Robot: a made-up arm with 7 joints. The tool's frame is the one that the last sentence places.
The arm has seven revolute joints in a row. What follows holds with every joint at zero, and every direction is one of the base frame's.
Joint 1 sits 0.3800 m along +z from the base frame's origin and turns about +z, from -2.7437 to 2.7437 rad.
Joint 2 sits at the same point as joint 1 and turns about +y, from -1.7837 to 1.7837 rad.
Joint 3 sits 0.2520 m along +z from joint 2 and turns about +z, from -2.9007 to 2.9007 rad.
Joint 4 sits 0.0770 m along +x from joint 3 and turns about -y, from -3.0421 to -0.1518 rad.
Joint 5 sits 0.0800 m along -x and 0.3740 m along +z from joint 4 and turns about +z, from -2.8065 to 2.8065 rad.
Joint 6 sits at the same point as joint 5 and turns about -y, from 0.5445 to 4.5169 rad.
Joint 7 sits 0.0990 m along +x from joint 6 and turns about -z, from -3.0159 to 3.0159 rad.
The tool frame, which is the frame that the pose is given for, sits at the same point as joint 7; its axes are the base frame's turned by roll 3.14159, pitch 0.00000 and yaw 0.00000 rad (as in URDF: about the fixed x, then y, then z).
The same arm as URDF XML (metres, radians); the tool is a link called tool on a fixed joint. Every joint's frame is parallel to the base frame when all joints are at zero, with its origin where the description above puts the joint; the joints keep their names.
<robot name="arm">
  <link name="base_link"/>
  <link name="link1"/>
  <link name="link2"/>
  <link name="link3"/>
  <link name="link4"/>
  <link name="link5"/>
  <link name="link6"/>
  <link name="link7"/>
  <link name="tool"/>
  <joint name="joint 1" type="revolute">
    <parent link="base_link"/>
    <child link="link1"/>
    <origin xyz="0 0 0.38"/>
    <axis xyz="0 0 1"/>
    <limit lower="-2.7437" upper="2.7437"/>
  </joint>
  <joint name="joint 2" type="revolute">
    <parent link="link1"/>
    <child link="link2"/>
    <origin xyz="0 0 0"/>
    <axis xyz="0 1 0"/>
    <limit lower="-1.7837" upper="1.7837"/>
  </joint>
  <joint name="joint 3" type="revolute">
    <parent link="link2"/>
    <child link="link3"/>
    <origin xyz="0 0 0.252"/>
    <axis xyz="0 0 1"/>
    <limit lower="-2.9007" upper="2.9007"/>
  </joint>
  <joint name="joint 4" type="revolute">
    <parent link="link3"/>
    <child link="link4"/>
    <origin xyz="0.077 0 0"/>
    <axis xyz="0 -1 0"/>
    <limit lower="-3.0421" upper="-0.1518"/>
  </joint>
  <joint name="joint 5" type="revolute">
    <parent link="link4"/>
    <child link="link5"/>
    <origin xyz="-0.08 0 0.374"/>
    <axis xyz="0 0 1"/>
    <limit lower="-2.8065" upper="2.8065"/>
  </joint>
  <joint name="joint 6" type="revolute">
    <parent link="link5"/>
    <child link="link6"/>
    <origin xyz="0 0 0"/>
    <axis xyz="0 -1 0"/>
    <limit lower="0.5445" upper="4.5169"/>
  </joint>
  <joint name="joint 7" type="revolute">
    <parent link="link6"/>
    <child link="link7"/>
    <origin xyz="0.099 0 0"/>
    <axis xyz="0 0 -1"/>
    <limit lower="-3.0159" upper="3.0159"/>
  </joint>
  <joint name="tool_fixed" type="fixed">
    <parent link="link7"/>
    <child link="tool"/>
    <origin xyz="0 0 0" rpy="3.1416 0 0"/>
  </joint>
</robot>

